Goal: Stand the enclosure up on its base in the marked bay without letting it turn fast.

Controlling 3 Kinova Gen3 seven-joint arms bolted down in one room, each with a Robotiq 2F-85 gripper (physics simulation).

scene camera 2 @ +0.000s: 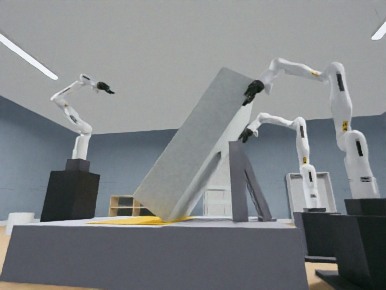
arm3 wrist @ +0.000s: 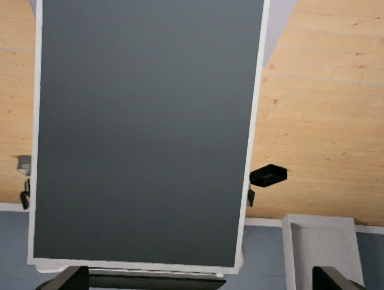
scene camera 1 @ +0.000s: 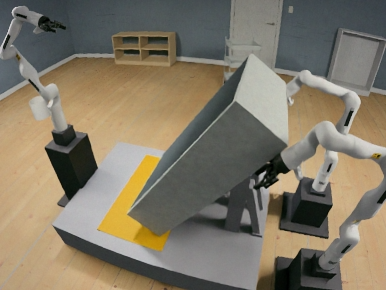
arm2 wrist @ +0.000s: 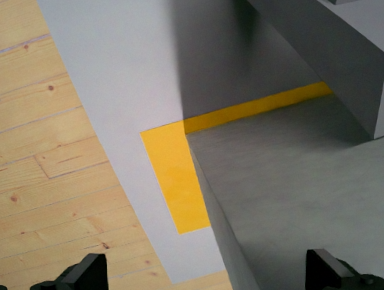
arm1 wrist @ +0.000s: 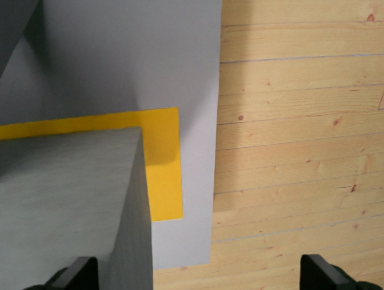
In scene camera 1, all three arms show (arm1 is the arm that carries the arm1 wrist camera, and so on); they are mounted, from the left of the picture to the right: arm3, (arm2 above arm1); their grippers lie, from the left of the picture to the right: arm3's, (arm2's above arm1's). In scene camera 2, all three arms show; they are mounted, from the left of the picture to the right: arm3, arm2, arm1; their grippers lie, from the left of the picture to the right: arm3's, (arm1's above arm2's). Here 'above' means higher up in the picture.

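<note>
The tall grey enclosure (arm1 wrist: 65,190) (arm2 wrist: 280,165) (arm3 wrist: 145,125) (scene camera 1: 215,160) (scene camera 2: 190,145) leans steeply back against the dark A-shaped stand (scene camera 1: 235,210) (scene camera 2: 237,182). Its low end touches the yellow marked bay (arm1 wrist: 162,165) (arm2 wrist: 175,185) (scene camera 1: 120,215) (scene camera 2: 115,220). Arm1's gripper (arm1 wrist: 199,272) (scene camera 1: 259,180) (scene camera 2: 246,101) is open near the enclosure's back, at its near side edge. Arm2's gripper (arm2 wrist: 206,272) (scene camera 2: 242,138) is open near the far side edge; the enclosure hides it in scene camera 1. Arm3's gripper (arm3 wrist: 201,277) (scene camera 1: 61,27) (scene camera 2: 113,92) is open, apart from the enclosure, facing its open front.
The grey platform (arm1 wrist: 200,150) (arm2 wrist: 130,100) (scene camera 1: 90,215) (scene camera 2: 150,255) carries the bay and stand. Arm3's black pedestal (scene camera 1: 70,160) (scene camera 2: 70,195) stands at the platform's left. Arm1's (scene camera 1: 312,267) and arm2's (scene camera 1: 310,205) pedestals stand to the right. A wooden shelf (scene camera 1: 144,34) stands by the back wall.
</note>
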